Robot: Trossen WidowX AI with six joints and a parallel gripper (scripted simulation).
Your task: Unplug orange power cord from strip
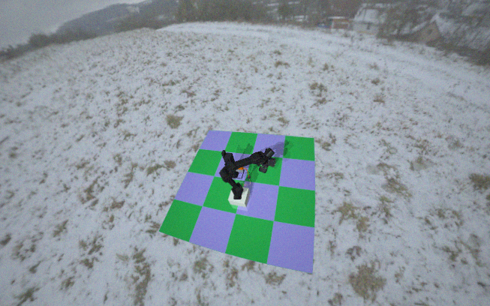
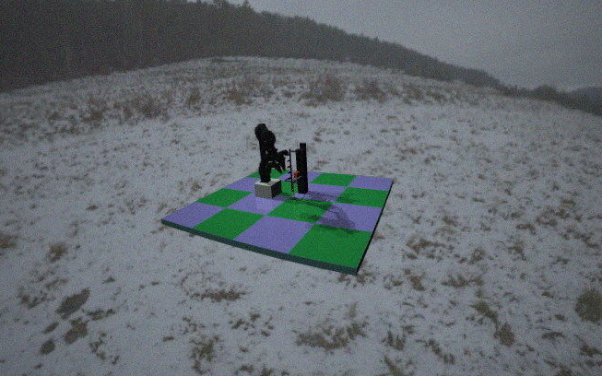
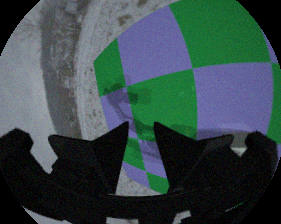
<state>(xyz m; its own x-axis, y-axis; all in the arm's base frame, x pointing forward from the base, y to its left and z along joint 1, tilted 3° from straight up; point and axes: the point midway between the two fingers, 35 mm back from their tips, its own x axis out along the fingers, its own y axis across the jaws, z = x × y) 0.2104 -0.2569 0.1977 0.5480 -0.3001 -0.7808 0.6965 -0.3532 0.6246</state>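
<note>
The orange plug is 10 mm ahead of my gripper tip, 270 mm to the left of it and 80 mm below it.
</note>
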